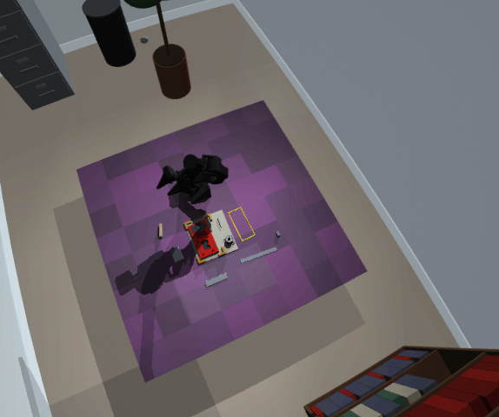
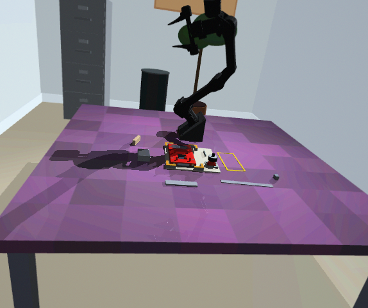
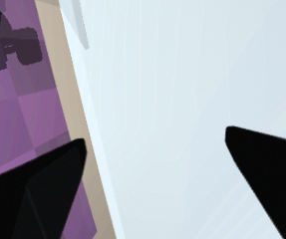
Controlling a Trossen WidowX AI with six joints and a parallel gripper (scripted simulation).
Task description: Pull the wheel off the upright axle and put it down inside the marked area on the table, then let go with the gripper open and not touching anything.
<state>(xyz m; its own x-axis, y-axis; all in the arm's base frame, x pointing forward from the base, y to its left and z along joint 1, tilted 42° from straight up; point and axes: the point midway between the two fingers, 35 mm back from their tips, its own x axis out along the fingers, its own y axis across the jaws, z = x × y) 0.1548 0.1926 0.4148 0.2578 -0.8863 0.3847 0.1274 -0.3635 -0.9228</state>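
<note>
My gripper tip is now 15 cm short of the black wheel, 24 cm to the right of it and 45 cm above it. Also, from my gripper tip: tan block: 2 cm behind, 11 cm to the right, 48 cm below; grey block: 14 cm ahead, 5 cm to the right, 48 cm below; short grey bar: 33 cm ahead, 12 cm to the left, 49 cm below.
</note>
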